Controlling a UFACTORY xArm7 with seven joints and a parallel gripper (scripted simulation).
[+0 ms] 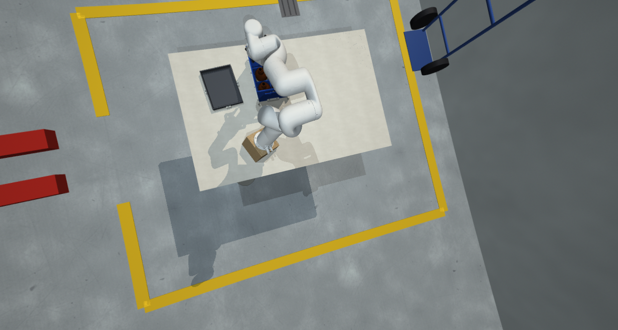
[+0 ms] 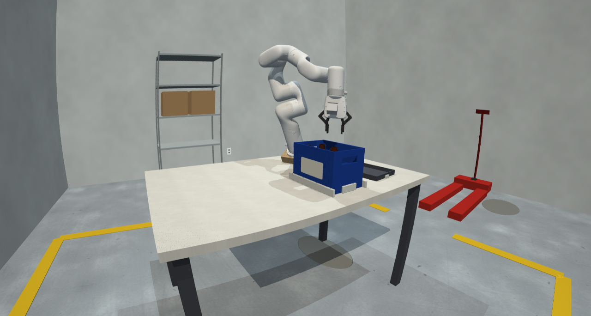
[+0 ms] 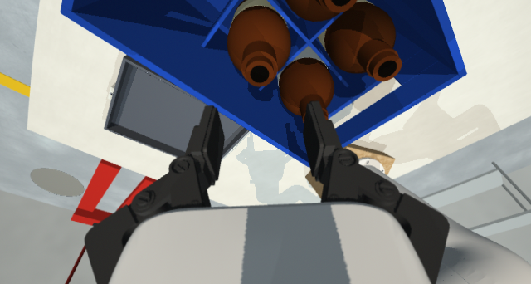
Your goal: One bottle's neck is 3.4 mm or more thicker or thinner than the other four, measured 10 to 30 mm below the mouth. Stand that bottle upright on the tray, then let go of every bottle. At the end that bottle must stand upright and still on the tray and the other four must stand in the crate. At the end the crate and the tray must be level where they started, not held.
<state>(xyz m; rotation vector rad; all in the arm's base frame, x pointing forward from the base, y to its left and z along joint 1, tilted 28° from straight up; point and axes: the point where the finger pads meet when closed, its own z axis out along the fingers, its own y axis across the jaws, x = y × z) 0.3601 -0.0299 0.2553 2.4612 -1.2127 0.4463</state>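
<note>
My gripper is now 4 cm to the left of the blue crate and 16 cm above it. Also, from my hand: dark grey tray: 4 cm ahead, 25 cm to the left, 23 cm below.
</note>
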